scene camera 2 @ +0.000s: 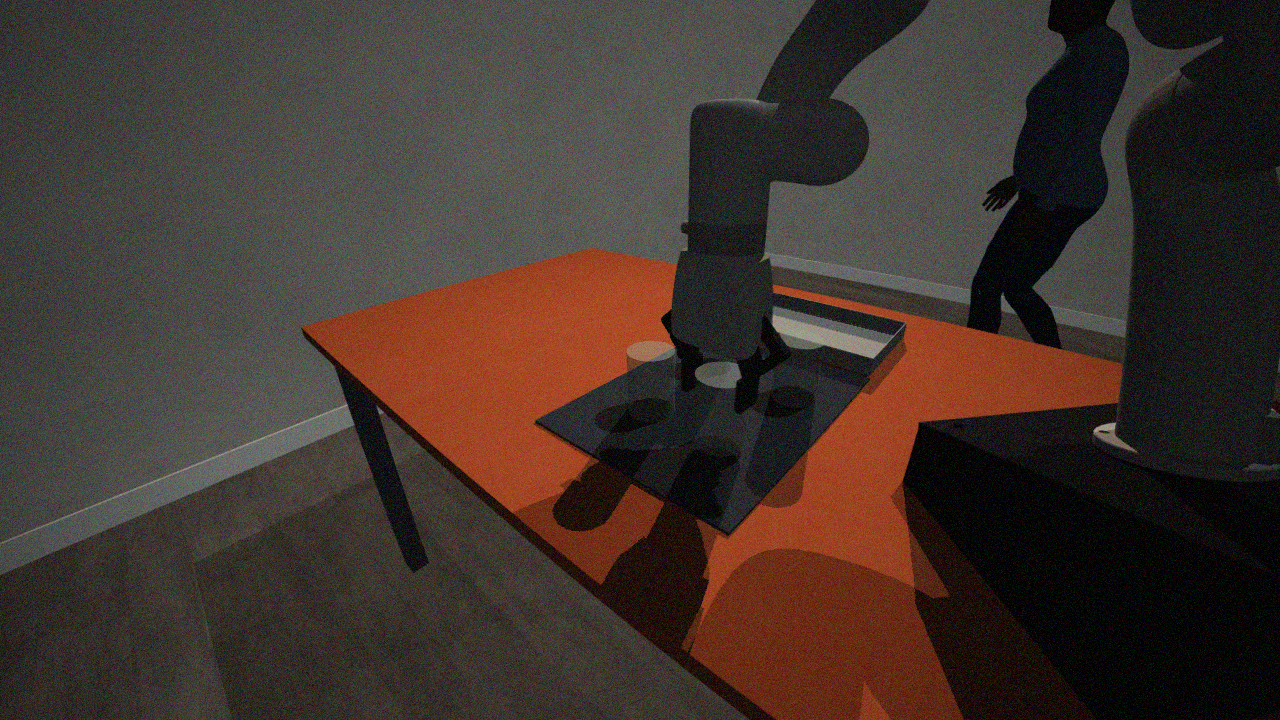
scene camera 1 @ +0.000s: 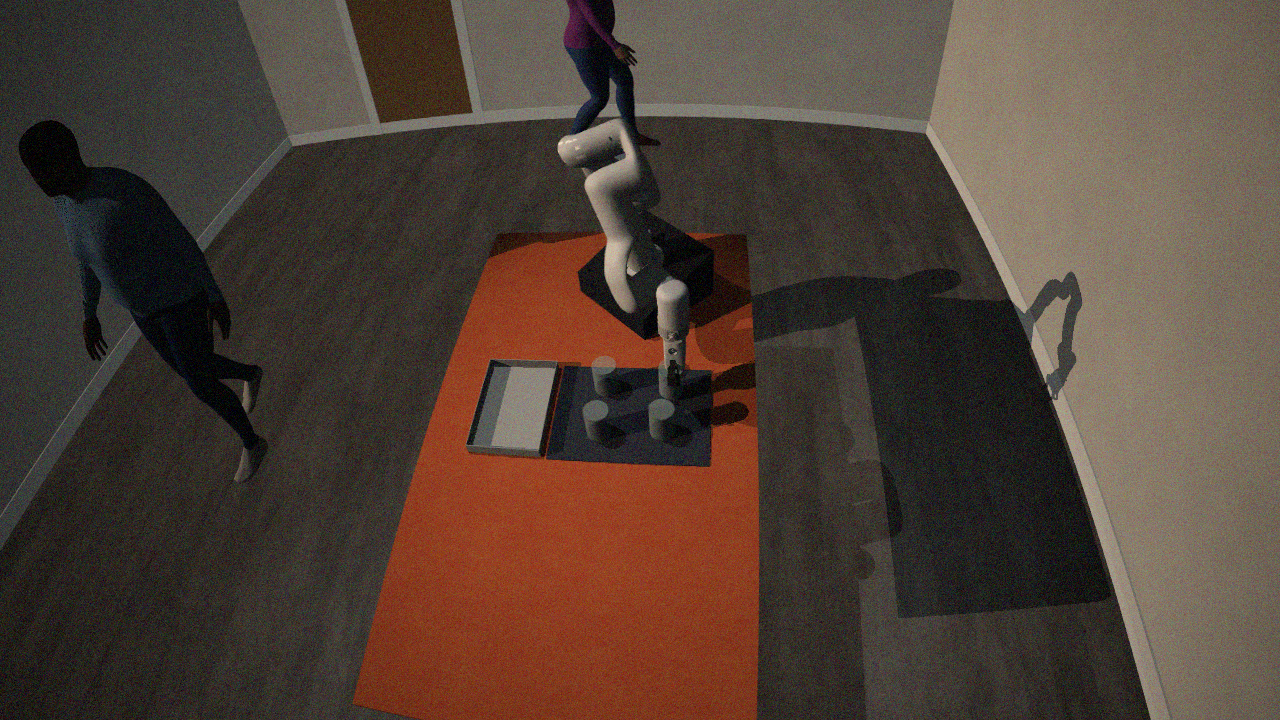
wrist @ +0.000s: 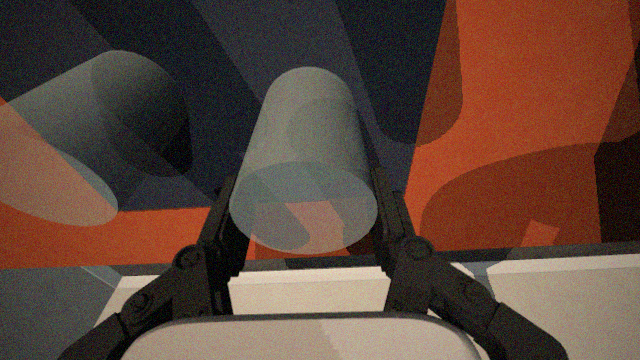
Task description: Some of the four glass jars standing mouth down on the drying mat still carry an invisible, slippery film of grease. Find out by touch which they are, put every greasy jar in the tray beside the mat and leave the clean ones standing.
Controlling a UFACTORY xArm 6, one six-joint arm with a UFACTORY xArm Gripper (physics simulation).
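Where they show: gripper, fingertip midpoint: (scene camera 2: pixel 717 397) (scene camera 1: pixel 674 374) (wrist: pixel 308 189); arm's base, link origin: (scene camera 2: pixel 1182 453) (scene camera 1: pixel 643 261).
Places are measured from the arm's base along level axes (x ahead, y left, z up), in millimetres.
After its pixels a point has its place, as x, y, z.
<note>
Four clear greyish jars stand mouth down on the dark mat (scene camera 1: pixel 631 454) @(598, 36, -121) (scene camera 2: pixel 721 503) @(336, 190, -121). My gripper (scene camera 1: pixel 674 376) @(394, 126, -43) (scene camera 2: pixel 716 386) @(394, 126, -43) (wrist: pixel 308 189) @(394, 126, -43) points down at the back right jar (scene camera 1: pixel 667 392) @(426, 109, -80) (scene camera 2: pixel 718 376) @(395, 124, -17) (wrist: pixel 307 145) @(391, 84, -26), with one finger against each side near its closed top; it is shut on that jar, which stands upright on the mat. The back left jar (scene camera 1: pixel 604 377) (wrist: pixel 65 100) stands beside it. The front left jar (scene camera 1: pixel 596 420) @(565, -49, -32) and the front right jar (scene camera 1: pixel 661 419) @(548, 108, -32) (scene camera 2: pixel 650 367) @(496, 128, -39) stand in the front row. No grease shows. The tray (scene camera 1: pixel 505 451) @(633, -285, -109) (scene camera 2: pixel 886 351) @(333, -286, -111) holds no jar.
The orange table (scene camera 1: pixel 572 555) @(892, -63, -124) (scene camera 2: pixel 501 322) @(984, 66, -124) carries the mat and the tray, which lies left of the mat in scene camera 1. The arm's dark base block (scene camera 1: pixel 689 268) @(45, 139, 18) (scene camera 2: pixel 1002 501) @(112, 102, -45) stands behind the mat. Two people are on the floor beyond the table.
</note>
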